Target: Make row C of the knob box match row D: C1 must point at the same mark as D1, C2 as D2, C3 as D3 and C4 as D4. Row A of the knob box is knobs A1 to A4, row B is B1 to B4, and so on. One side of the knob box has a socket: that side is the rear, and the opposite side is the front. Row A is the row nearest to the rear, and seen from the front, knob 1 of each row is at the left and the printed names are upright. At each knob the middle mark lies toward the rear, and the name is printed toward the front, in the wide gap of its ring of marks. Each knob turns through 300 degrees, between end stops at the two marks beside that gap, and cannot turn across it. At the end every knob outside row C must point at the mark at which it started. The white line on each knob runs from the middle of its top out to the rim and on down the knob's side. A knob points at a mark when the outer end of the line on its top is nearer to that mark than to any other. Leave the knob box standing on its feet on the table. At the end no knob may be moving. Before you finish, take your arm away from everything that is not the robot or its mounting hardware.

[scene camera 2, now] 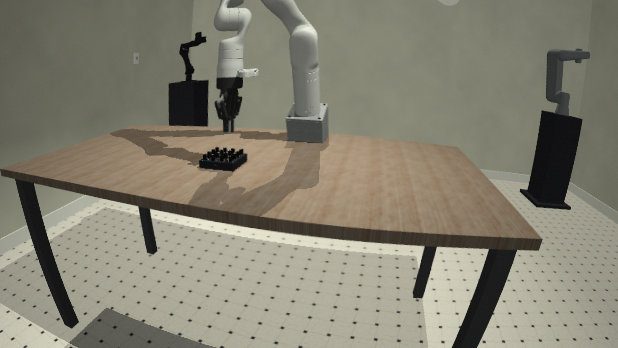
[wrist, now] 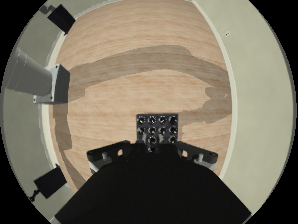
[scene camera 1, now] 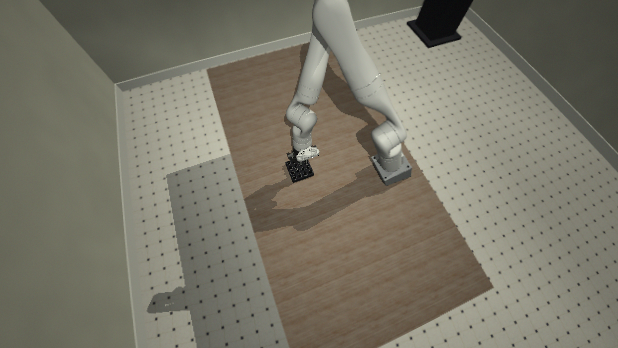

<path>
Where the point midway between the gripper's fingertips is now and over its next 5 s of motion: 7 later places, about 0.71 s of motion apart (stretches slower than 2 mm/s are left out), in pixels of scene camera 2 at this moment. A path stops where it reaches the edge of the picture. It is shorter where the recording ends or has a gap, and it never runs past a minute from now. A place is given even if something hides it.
The gripper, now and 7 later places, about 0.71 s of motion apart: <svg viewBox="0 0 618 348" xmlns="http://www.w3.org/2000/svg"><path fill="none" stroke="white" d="M228 132L227 138L228 146L229 148L229 151L229 153L231 145L230 140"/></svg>
</path>
